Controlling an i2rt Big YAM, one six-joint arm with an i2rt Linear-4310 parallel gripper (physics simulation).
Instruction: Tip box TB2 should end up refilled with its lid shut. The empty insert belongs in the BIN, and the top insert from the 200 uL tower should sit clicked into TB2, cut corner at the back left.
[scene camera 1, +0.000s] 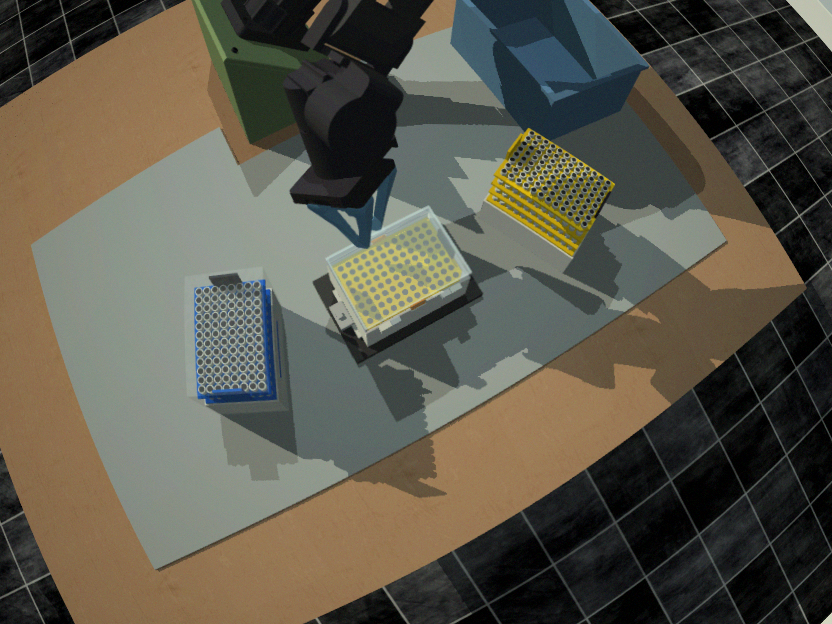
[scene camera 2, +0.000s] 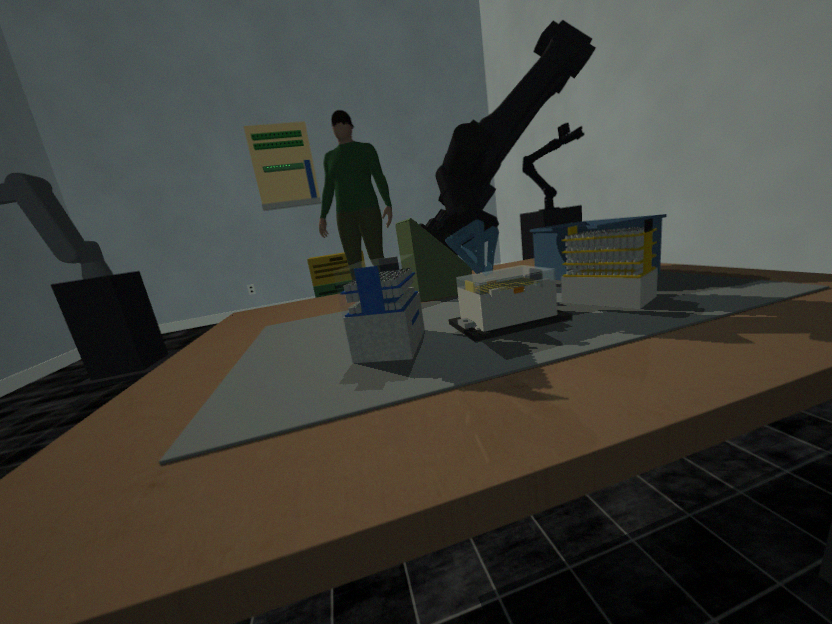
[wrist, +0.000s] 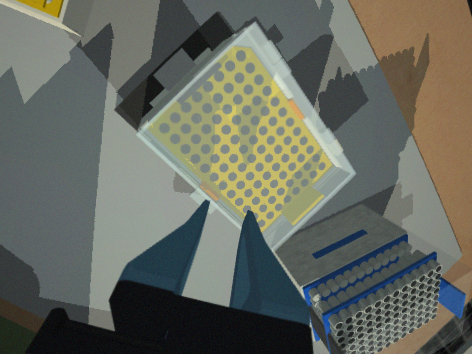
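A white tip box (scene camera 1: 418, 306) (scene camera 2: 514, 308) stands mid-mat in a dark holder (scene camera 2: 564, 317). Its clear lid (scene camera 2: 507, 274) (wrist: 346, 174) is down over a yellow insert (scene camera 1: 403, 272) (wrist: 245, 145) with empty holes. My gripper (scene camera 1: 370, 239) (scene camera 2: 482, 270) (wrist: 227, 211) is partly open with nothing between its fingers; the narrowed tips are at the lid's back long edge, near its latch. Contact cannot be told. The yellow tower (scene camera 1: 554, 177) (scene camera 2: 601, 251) holds stacked, tip-filled inserts. The blue bin (scene camera 1: 577, 110) (scene camera 2: 547, 248) is behind it. No TB2 or volume label is readable.
A tower with blue inserts (scene camera 1: 231, 339) (scene camera 2: 381, 295) (wrist: 385, 310) stands on the other side of the tip box, close to it in the wrist view. A green block (scene camera 1: 262, 107) (scene camera 2: 430, 265) stands behind, by the arm. A grey mat (scene camera 1: 134, 221) lies under the boxes.
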